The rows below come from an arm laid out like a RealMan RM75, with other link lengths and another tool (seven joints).
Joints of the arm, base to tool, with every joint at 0 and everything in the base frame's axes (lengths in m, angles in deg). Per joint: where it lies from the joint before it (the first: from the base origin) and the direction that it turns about. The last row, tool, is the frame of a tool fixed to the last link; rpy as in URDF.
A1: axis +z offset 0 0 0.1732
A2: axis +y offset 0 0 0
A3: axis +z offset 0 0 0.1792
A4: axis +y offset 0 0 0
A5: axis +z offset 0 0 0.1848
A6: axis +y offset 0 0 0
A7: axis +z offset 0 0 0.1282
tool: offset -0.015 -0.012 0.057 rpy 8 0 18.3
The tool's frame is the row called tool.
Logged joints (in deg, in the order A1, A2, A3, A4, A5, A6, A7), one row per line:
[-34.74 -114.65 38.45 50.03 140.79 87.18 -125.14]
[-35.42 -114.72 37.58 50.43 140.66 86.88 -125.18]
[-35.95 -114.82 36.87 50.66 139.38 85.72 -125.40]
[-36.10 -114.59 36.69 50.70 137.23 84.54 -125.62]
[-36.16 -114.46 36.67 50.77 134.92 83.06 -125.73]
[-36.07 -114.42 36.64 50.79 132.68 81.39 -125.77]
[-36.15 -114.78 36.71 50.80 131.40 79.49 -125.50]
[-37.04 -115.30 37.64 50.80 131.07 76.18 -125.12]
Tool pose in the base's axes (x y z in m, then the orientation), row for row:
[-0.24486 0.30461 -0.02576 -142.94 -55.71 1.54]
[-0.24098 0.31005 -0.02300 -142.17 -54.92 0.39]
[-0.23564 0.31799 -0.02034 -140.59 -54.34 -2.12]
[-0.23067 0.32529 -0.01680 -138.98 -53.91 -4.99]
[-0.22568 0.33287 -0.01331 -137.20 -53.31 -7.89]
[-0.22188 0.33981 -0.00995 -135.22 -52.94 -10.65]
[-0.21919 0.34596 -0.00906 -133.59 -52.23 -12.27]
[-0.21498 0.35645 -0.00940 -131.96 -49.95 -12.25]
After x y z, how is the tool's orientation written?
As a rotation vector, in degrees.
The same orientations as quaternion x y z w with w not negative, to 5 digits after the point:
[-0.90674 -0.35340 0.00977 0.22988]
[-0.90591 -0.34995 0.00249 0.23845]
[-0.90242 -0.34880 -0.01361 0.25257]
[-0.89824 -0.34842 -0.03225 0.26595]
[-0.89337 -0.34713 -0.05138 0.28063]
[-0.88716 -0.34733 -0.06987 0.29567]
[-0.88244 -0.34501 -0.08105 0.30934]
[-0.87998 -0.33310 -0.08169 0.32864]

